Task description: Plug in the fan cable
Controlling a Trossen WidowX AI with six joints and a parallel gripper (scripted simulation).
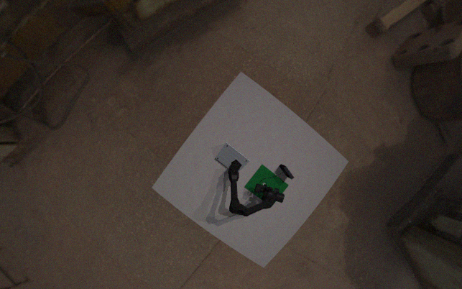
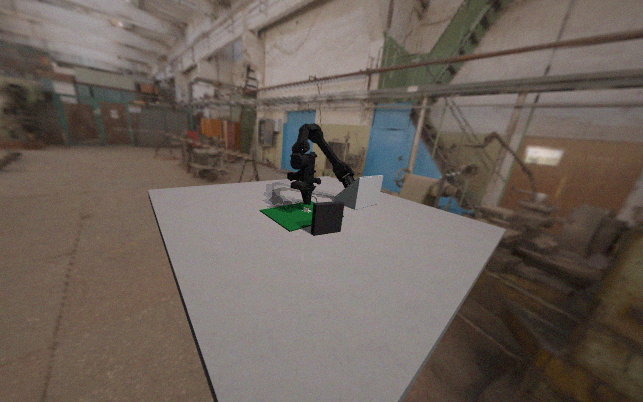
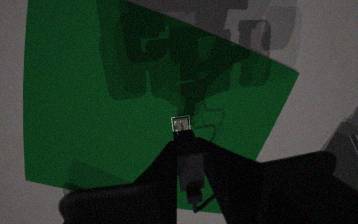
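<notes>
The green board is 70 mm below my gripper tip, 20 mm to the left of it and 20 mm ahead of it. Round my gripper tip: dark plug (10 mm to the left, 10 mm above); black fan (210 mm to the left, 30 mm ahead, 10 mm above).
</notes>
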